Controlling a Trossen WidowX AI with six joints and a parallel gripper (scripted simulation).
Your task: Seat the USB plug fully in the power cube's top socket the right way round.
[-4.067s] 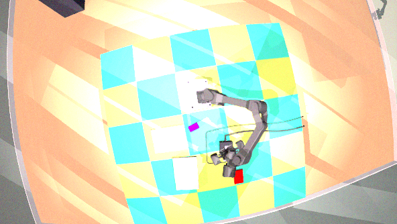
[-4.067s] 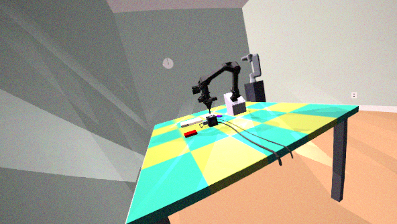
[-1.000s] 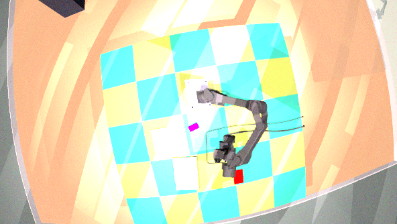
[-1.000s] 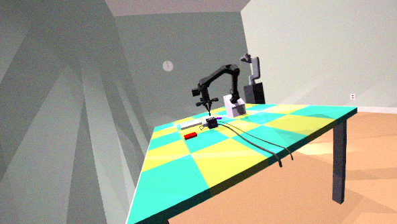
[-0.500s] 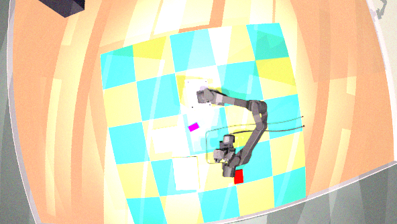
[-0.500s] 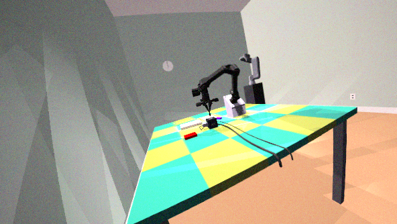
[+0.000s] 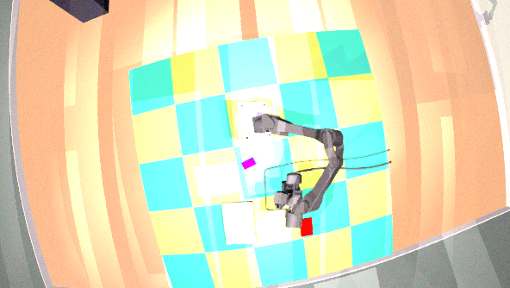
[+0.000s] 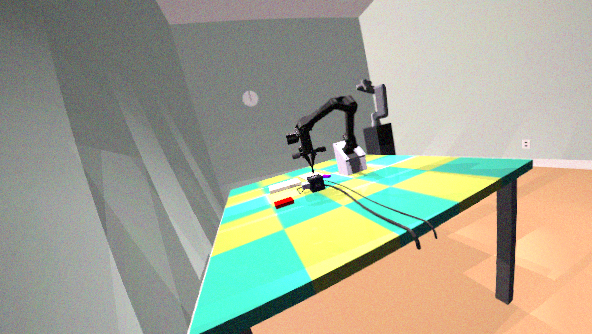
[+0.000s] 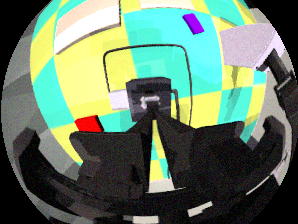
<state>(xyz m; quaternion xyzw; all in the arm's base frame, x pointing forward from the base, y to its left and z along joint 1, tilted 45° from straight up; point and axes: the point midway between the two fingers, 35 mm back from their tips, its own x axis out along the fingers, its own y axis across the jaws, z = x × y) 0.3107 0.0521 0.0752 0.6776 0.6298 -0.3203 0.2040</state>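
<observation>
The USB plug lies 2 cm below my gripper tip. The rest, counted from my gripper tip: red block: 22 cm ahead, 12 cm below, 6 cm to the left; then magenta piece: 17 cm to the right, 15 cm behind, 12 cm below; then long white bar: 26 cm to the right, 13 cm ahead, 12 cm below.
</observation>
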